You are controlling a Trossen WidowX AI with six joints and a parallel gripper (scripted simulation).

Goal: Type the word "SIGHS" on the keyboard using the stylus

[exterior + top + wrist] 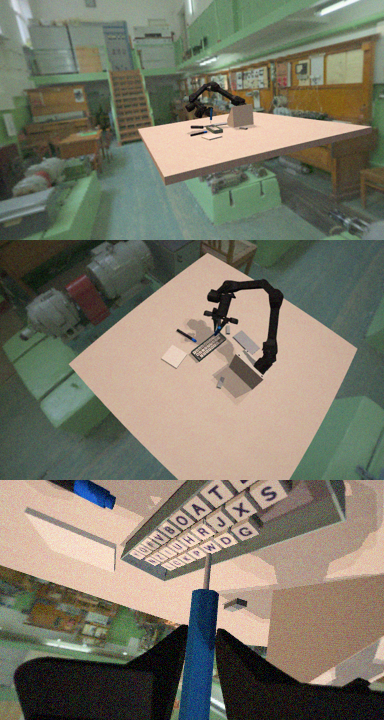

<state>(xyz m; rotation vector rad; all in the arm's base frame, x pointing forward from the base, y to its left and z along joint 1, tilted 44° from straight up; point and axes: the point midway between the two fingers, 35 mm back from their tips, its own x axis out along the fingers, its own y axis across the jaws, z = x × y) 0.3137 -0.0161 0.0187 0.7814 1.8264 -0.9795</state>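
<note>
Right now the pen is 12 cm ahead of my gripper tip, 9 cm to the left of it and 10 cm below it. The rest, counted from my gripper tip: stylus tip 1 cm ahead, 5 cm below; then grey plate 13 cm behind, 14 cm to the right, 10 cm below; then stylus 1 cm below.
</note>
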